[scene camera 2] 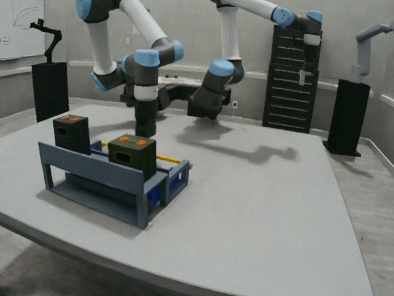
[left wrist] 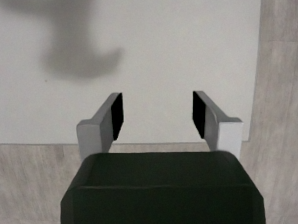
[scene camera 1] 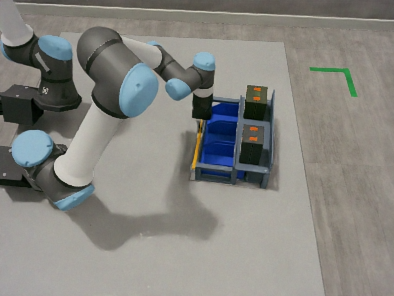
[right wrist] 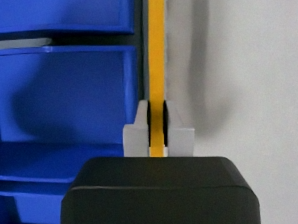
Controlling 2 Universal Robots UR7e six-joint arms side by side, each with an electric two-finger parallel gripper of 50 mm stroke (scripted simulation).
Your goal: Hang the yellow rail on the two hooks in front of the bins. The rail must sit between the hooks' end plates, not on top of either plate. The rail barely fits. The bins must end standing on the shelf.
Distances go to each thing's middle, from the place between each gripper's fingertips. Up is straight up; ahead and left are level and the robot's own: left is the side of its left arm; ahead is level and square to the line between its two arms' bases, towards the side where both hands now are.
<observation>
The blue-grey shelf (scene camera 2: 135, 210) lies 130 mm ahead of my right hand, 40 mm to the right of it and 20 mm below it.
The blue-grey shelf lies 67 cm to the right of my left hand, 57 cm ahead of it and 25 cm below it.
</observation>
